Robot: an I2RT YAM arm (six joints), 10 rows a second.
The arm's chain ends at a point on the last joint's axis. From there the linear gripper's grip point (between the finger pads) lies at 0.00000 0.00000 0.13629 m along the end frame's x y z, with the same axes.
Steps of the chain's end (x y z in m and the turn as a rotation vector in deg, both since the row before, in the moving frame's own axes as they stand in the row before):
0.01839, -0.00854, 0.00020, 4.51, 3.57, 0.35
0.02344, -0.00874, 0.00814, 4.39, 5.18, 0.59
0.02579, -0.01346, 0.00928, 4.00, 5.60, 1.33
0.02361, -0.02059, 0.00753, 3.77, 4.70, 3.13
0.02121, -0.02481, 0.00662, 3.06, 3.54, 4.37
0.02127, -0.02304, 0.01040, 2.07, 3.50, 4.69
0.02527, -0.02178, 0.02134, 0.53, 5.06, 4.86
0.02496, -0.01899, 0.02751, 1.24, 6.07, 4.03
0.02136, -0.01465, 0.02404, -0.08, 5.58, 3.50
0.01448, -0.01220, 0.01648, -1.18, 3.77, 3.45
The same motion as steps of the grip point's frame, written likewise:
0.02690, -0.01922, -0.00049, 4.51, 3.57, 0.35
0.03579, -0.01909, 0.00718, 4.39, 5.18, 0.59
0.03919, -0.02280, 0.00830, 4.00, 5.60, 1.33
0.03501, -0.02923, 0.00678, 3.77, 4.70, 3.13
0.02989, -0.03175, 0.00617, 3.06, 3.54, 4.37
0.02978, -0.02761, 0.01006, 2.07, 3.50, 4.69
0.03733, -0.02253, 0.02080, 0.53, 5.06, 4.86
0.03946, -0.02142, 0.02671, 1.24, 6.07, 4.03
0.03460, -0.01406, 0.02339, -0.08, 5.58, 3.50
0.02335, -0.00913, 0.01616, -1.18, 3.77, 3.45

